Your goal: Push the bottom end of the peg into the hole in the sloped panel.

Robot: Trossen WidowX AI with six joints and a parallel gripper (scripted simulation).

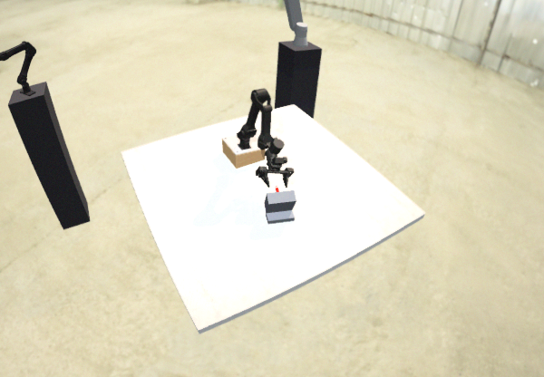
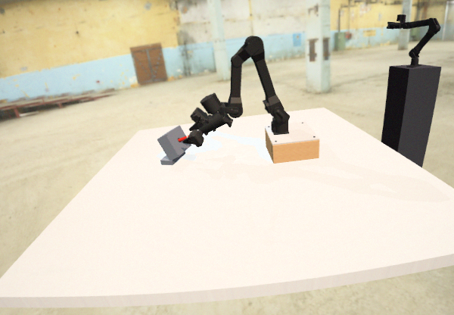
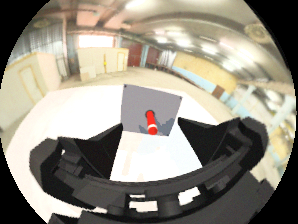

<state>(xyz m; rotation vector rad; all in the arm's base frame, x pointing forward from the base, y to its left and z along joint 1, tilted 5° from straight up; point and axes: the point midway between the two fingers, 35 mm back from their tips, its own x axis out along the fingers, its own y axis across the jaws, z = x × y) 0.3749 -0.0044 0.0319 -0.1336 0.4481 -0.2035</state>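
The thin red peg lies 1 cm ahead of my gripper tip, 1 cm to the right of it and 1 cm below it. The rest, counted from my gripper tip: grey sloped panel 6 cm ahead, 2 cm to the right, 3 cm below.
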